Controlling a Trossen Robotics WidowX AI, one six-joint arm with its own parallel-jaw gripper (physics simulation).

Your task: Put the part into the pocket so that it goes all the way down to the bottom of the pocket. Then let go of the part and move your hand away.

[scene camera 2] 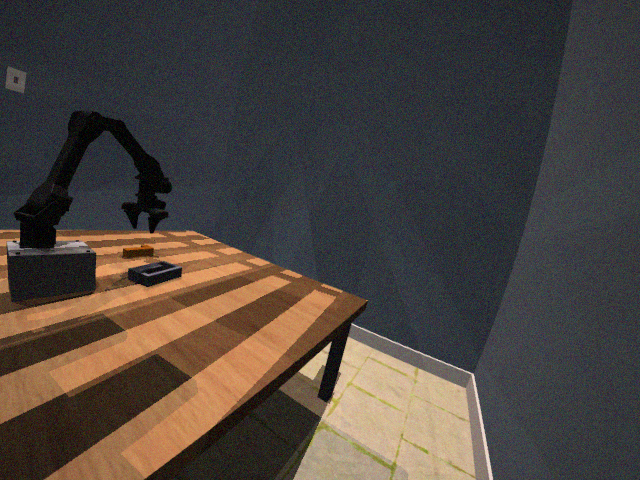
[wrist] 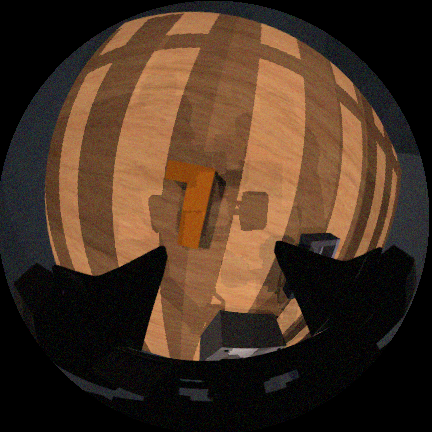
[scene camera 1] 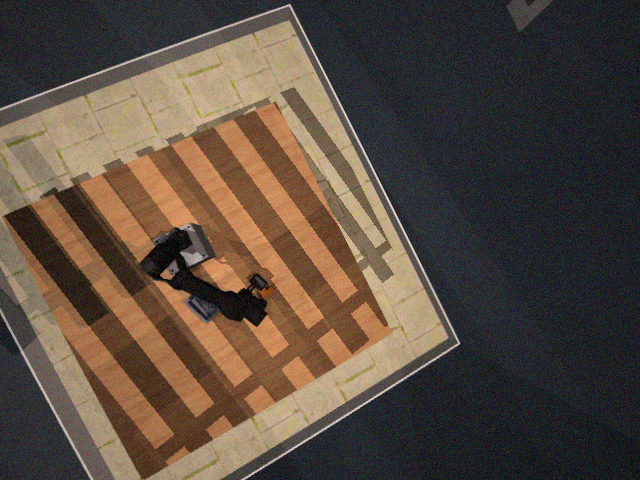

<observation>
The gripper [scene camera 2: 143, 231] is open and holds nothing. Also in view: an orange part [wrist: 199, 178].
</observation>
